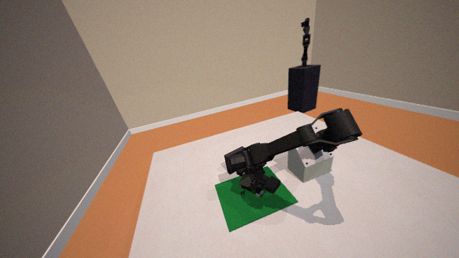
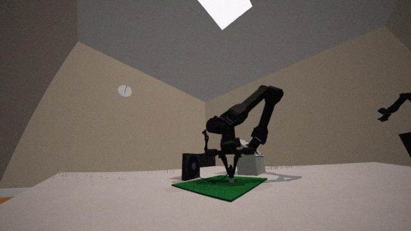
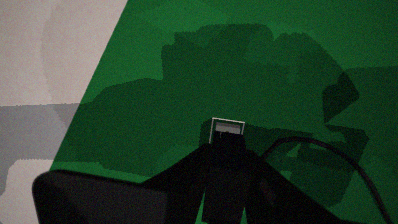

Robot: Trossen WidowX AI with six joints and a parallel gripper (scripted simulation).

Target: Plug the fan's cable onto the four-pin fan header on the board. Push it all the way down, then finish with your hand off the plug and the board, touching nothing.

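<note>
My gripper tip is now 1 cm below the black plug and 1 cm past it. From my gripper tip the other things lie so: black fan (20 cm to the right, 3 cm above); board (4 cm below, 3 cm to the right, 2 cm ahead).
</note>
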